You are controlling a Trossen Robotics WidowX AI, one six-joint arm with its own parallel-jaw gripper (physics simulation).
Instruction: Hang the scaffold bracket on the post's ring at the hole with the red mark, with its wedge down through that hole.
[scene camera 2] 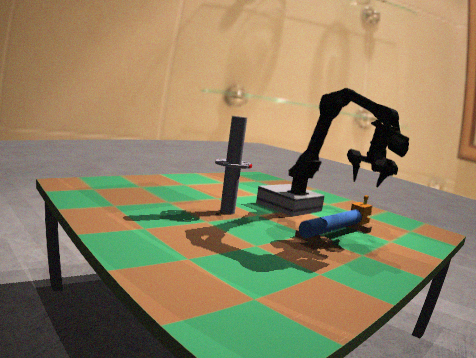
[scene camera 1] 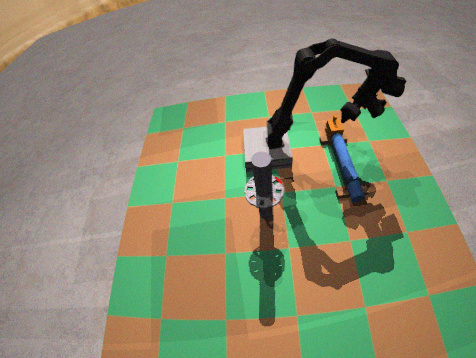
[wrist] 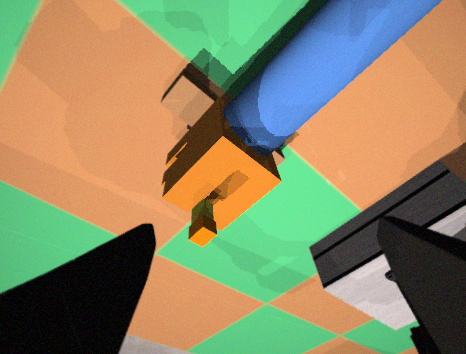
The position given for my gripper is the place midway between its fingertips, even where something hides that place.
In view: my gripper [scene camera 2: 365, 184], a scaffold bracket [scene camera 2: 358, 215], a grey post [scene camera 2: 238, 124] and a dark bar [wrist: 188, 98].
The scaffold bracket shows as well in scene camera 1 [scene camera 1: 334, 130] and in the wrist view [wrist: 226, 158]. My gripper shows as well in scene camera 1 [scene camera 1: 347, 116] and in the wrist view [wrist: 265, 230]. The grey post also shows in scene camera 1 [scene camera 1: 261, 161].
